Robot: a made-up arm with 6 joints.
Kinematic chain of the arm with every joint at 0, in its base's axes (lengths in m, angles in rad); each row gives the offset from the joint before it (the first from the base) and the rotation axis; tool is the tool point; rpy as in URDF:
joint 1: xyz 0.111 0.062 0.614 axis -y
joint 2: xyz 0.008 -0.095 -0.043 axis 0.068 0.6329 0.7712
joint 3: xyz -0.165 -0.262 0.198 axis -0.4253 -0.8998 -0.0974
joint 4: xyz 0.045 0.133 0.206 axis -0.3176 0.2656 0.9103
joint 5: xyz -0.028 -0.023 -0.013 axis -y
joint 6: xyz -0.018 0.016 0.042 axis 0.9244 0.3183 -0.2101
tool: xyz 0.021 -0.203 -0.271 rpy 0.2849 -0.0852 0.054
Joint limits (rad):
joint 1: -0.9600..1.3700
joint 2: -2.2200..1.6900
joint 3: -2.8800..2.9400
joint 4: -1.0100..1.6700
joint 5: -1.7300..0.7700
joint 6: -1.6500..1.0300
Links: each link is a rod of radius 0.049 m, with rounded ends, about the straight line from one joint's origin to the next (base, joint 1, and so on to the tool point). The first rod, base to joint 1, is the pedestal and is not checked.
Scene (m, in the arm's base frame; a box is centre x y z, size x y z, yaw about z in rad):
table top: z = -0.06
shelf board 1: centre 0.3 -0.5 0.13 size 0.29 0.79 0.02 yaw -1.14
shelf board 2: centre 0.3 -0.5 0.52 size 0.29 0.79 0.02 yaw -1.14
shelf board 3: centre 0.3 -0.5 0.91 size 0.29 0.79 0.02 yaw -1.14
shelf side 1: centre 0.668 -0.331 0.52 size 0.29 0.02 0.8 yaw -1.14
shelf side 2: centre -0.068 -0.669 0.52 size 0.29 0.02 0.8 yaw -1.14
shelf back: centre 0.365 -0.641 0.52 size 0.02 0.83 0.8 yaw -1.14
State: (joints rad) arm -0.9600 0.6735 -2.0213 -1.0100 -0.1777 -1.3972
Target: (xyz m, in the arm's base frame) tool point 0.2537 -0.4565 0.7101
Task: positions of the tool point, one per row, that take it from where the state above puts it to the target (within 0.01 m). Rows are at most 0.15 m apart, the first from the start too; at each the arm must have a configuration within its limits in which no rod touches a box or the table.
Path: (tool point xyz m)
1: 0.2166 -0.4687 0.3731
2: 0.1679 -0.4156 0.3651
3: 0.1507 -0.3287 0.3514
4: 0.1638 -0.2230 0.3559
5: 0.2213 -0.2237 0.3994
6: 0.2608 -0.2363 0.4687
7: 0.2670 -0.2534 0.5546
8: 0.2332 -0.2651 0.6409
9: 0.1643 -0.2619 0.7101
10: 0.1934 -0.3310 0.7100
11: 0.2222 -0.3970 0.7083
12: 0.2537 -0.4565 0.7101

